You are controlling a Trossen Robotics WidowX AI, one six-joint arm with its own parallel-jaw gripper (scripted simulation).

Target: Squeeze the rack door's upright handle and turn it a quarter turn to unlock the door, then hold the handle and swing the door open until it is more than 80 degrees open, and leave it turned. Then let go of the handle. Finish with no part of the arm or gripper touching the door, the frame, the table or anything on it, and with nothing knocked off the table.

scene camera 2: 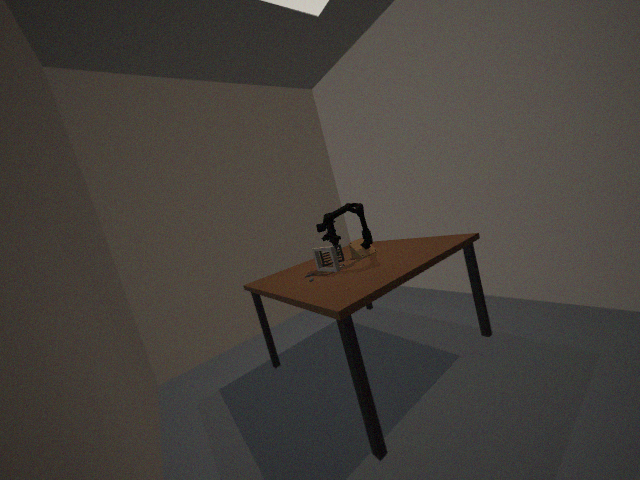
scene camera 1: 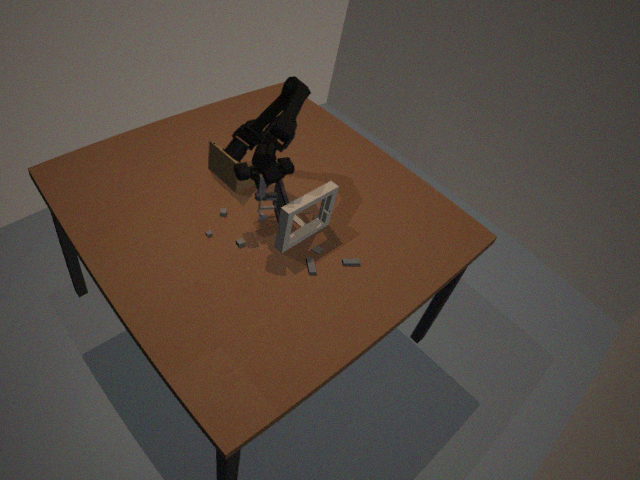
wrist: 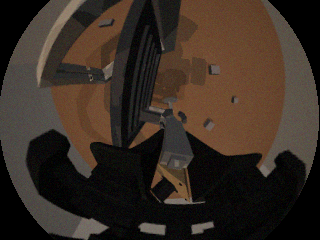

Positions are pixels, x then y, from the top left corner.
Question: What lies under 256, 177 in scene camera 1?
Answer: My gripper.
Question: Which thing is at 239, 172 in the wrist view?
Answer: My gripper.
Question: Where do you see a rack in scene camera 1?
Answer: At 285, 212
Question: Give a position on a rack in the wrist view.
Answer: At 145, 38
